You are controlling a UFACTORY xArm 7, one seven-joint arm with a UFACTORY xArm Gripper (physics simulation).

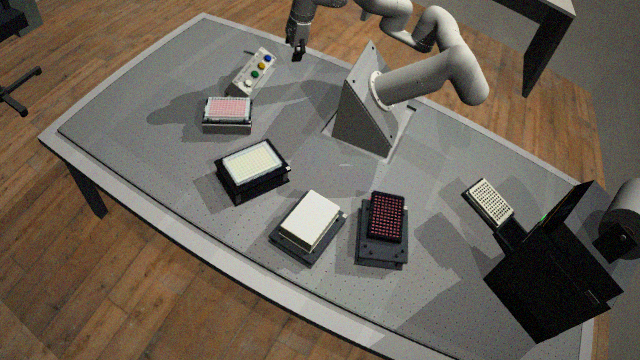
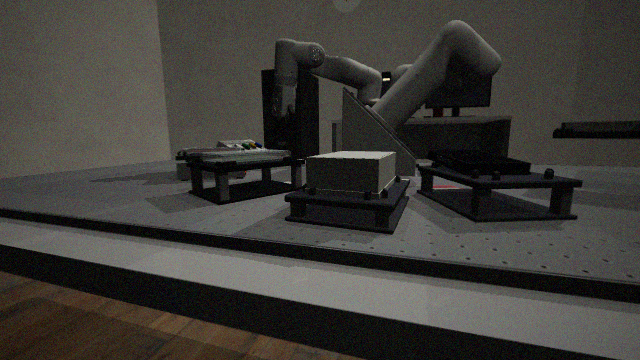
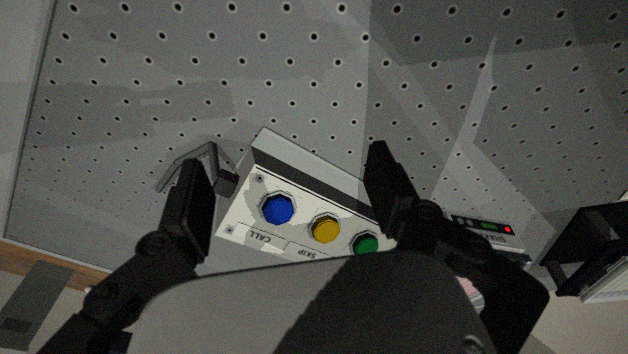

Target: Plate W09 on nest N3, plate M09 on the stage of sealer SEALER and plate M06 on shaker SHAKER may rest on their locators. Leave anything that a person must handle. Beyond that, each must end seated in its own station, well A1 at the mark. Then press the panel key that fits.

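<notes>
My gripper (image 1: 298, 51) (image 3: 289, 169) is open and empty, above the blue-key end of the key panel (image 1: 244, 75) (image 3: 250, 192). The panel has a blue CALL key (image 1: 268, 58) (image 3: 278, 209), a yellow SKIP key (image 1: 261, 65) (image 3: 325, 229), a green key (image 1: 255, 74) (image 3: 365, 244) and a white key (image 1: 248, 83). A pink plate (image 1: 227, 107) lies on the shaker (image 1: 227, 129). A pale yellow plate (image 1: 252, 161) and a tall white plate (image 1: 310, 220) (image 2: 350, 172) rest on nests. A black plate with red wells (image 1: 386, 216) lies at one end of its nest (image 1: 382, 255). A cream plate (image 1: 489, 201) is on the sealer's stage. Plate codes are unreadable.
The black sealer (image 1: 550, 280) stands at the right, with a green light. The arm's wedge-shaped mount (image 1: 360, 120) (image 2: 370, 135) stands behind the nests. A dark bent cable (image 3: 212, 150) leaves the panel's end. The shaker's display (image 3: 482, 225) shows a red light.
</notes>
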